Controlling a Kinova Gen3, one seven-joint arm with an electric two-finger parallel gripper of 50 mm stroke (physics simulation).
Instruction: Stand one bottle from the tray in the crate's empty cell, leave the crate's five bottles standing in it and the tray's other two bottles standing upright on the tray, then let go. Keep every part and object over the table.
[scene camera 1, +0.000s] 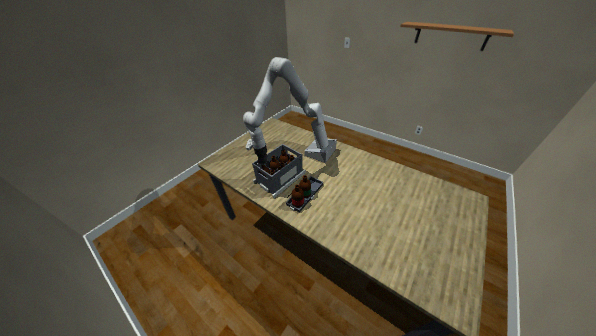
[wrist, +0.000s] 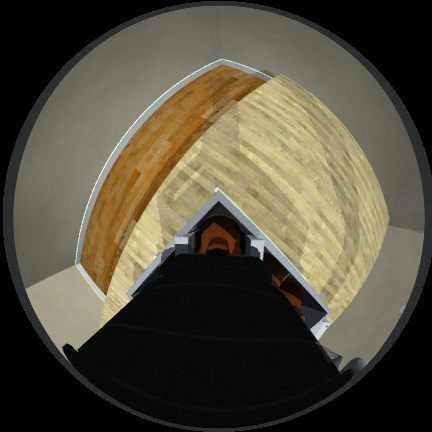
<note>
In view: my gripper (wrist: 220, 238) and a brown bottle (wrist: 220, 234).
</note>
